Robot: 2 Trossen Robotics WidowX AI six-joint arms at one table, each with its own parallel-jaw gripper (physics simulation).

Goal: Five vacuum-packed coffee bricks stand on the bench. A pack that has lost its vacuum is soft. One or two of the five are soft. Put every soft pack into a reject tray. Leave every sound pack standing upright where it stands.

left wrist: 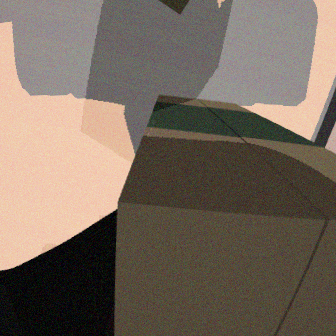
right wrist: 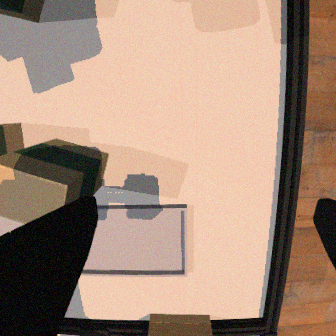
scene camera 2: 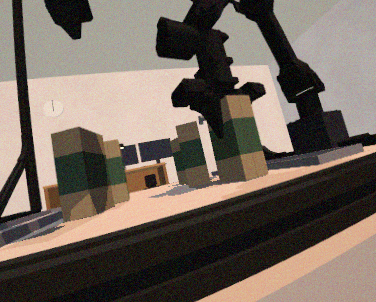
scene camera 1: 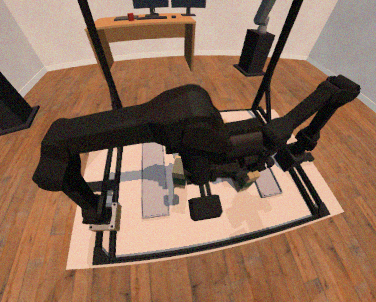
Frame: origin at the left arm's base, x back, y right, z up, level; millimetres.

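Where they show: left gripper, fingertip midpoint: (scene camera 2: 232,137) (scene camera 1: 244,175); right gripper, fingertip midpoint: (right wrist: 207,208) (scene camera 2: 64,11) (scene camera 1: 200,188); left arm's base, link origin: (scene camera 2: 312,117) (scene camera 1: 296,150); right arm's base, link origin: (scene camera 1: 102,215).
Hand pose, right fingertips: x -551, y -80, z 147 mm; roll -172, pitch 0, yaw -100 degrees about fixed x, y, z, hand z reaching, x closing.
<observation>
Things, the pixels of their top centre, and the offset from my right fingertips.
- tan-and-green coffee pack, top centre: (scene camera 2: 224,104) (scene camera 1: 250,168) dx +237, dy +53, dz -108 mm
- long shallow tray, top centre: (right wrist: 46,243) (scene camera 2: 31,217) (scene camera 1: 153,170) dx -126, dy +227, dz -235 mm
- second tray, top centre: (scene camera 1: 255,156) dx +389, dy +154, dz -235 mm
A tan-and-green coffee pack (scene camera 1: 245,187) (scene camera 2: 241,137) (left wrist: 220,270) stands upright on the bench at the right of the scene camera 2 view. My left gripper (scene camera 2: 235,117) is shut on its upper part; one black finger presses its left side in the left wrist view, and the other is hidden. A large pack (scene camera 2: 75,172) and a narrower one (scene camera 2: 116,172) stand at the left in scene camera 2. Another pack (scene camera 2: 191,155) stands mid-view, partly covering one behind it. My right gripper (right wrist: 207,208) is open and empty, high above the bench. Softness cannot be told from these frames.
A long shallow tray (scene camera 1: 155,202) lies at the left in scene camera 1, and a second tray (scene camera 1: 270,186) lies right of the held pack. The right arm (scene camera 1: 125,127) spans over the bench. A black frame rail (scene camera 1: 215,241) runs along the near edge.
</observation>
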